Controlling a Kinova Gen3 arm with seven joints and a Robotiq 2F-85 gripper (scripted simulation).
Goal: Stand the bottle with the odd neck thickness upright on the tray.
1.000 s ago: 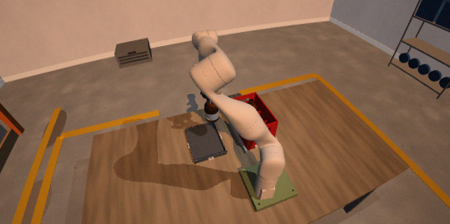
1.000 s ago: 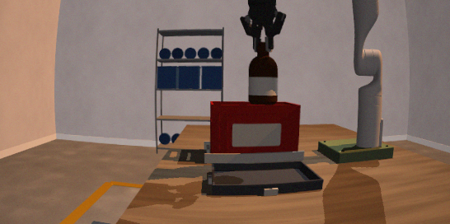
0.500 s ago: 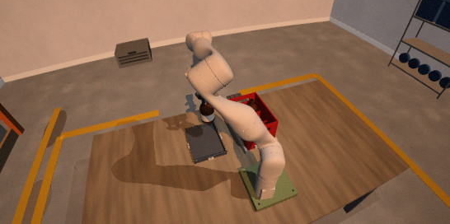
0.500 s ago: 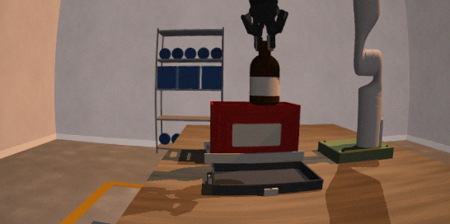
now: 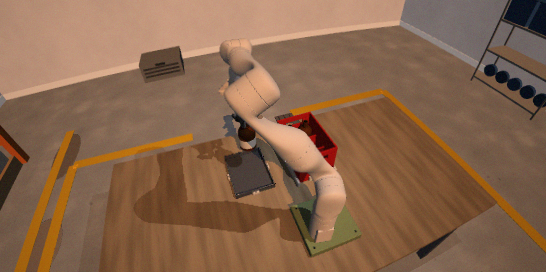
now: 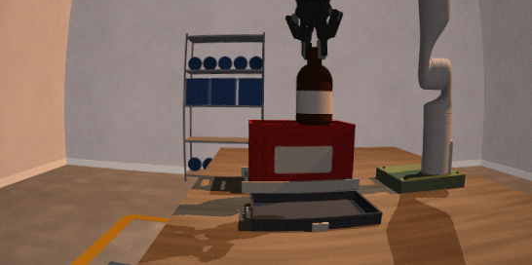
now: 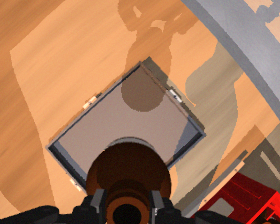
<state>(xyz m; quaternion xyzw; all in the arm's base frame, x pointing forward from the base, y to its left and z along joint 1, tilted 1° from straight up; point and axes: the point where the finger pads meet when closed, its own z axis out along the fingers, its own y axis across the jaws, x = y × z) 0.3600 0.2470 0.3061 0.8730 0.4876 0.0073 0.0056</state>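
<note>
The dark tray is 20 mm to the left of my hand and 320 mm below it. The rest, counted from my hand: red crate (50 mm ahead, 270 mm to the right, 250 mm below).
</note>
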